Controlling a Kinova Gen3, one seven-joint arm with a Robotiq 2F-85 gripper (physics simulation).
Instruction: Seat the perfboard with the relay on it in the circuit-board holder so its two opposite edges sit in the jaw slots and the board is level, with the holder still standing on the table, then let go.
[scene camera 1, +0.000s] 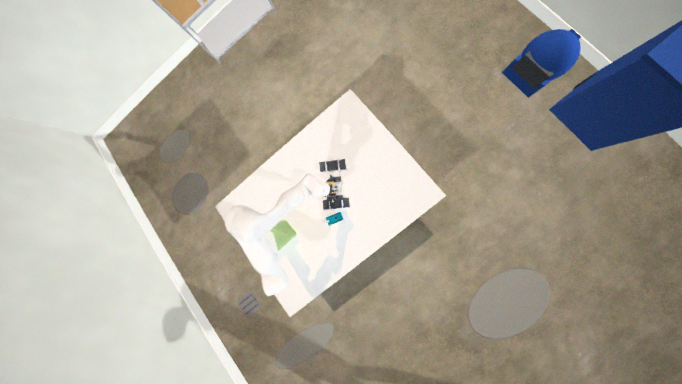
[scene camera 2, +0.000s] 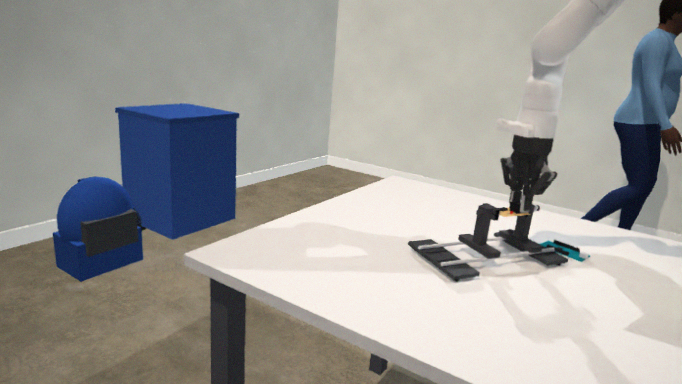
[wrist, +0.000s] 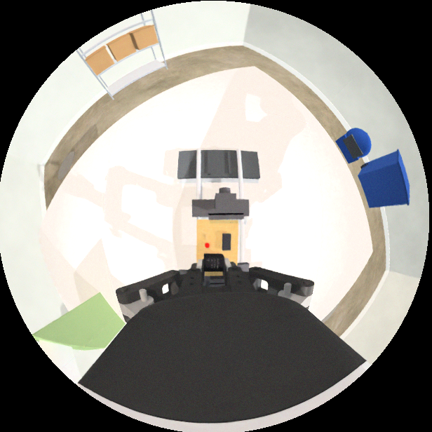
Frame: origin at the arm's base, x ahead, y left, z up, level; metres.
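Seen in the pictures: gripper, between the fingertips: (scene camera 2: 518, 210); arm's base, origin of its link: (scene camera 1: 265, 237).
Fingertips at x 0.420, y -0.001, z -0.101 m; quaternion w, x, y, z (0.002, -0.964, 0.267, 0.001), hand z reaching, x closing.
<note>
Offsets run from my fingertips to a thing's middle. "spot": to the spot under its first point. Level surfaces: height alone.
The yellow perfboard {0.016 m ahead, 0.015 m left, 0.006 m up} (scene camera 1: 331, 184) (scene camera 2: 506, 213) (wrist: 215, 232) looks about level, high between the two upright jaws of the black circuit-board holder {spot: 0.103 m ahead, 0.134 m left, 0.094 m down} (scene camera 1: 332, 165) (scene camera 2: 452, 269) (wrist: 218, 164). The holder stands on the table. One board edge meets the jaw (wrist: 203, 207) in the wrist view; whether it sits inside the slot is too small to tell. The opposite edge and its jaw are mostly hidden by the gripper. My gripper (scene camera 2: 518, 206) (wrist: 213, 265) points down above the board and is shut on the relay (wrist: 214, 262), a dark block on the board.
A teal part {0.091 m back, 0.136 m right, 0.103 m down} (scene camera 1: 334, 218) (scene camera 2: 567, 250) lies on the white table {0.110 m down} (scene camera 1: 390, 175) (scene camera 2: 320, 290) just beyond one end of the holder. A green object (scene camera 1: 283, 234) (wrist: 82, 325) is near the arm's base. Blue bins and a shelf rack stand off the table; a person stands behind it.
</note>
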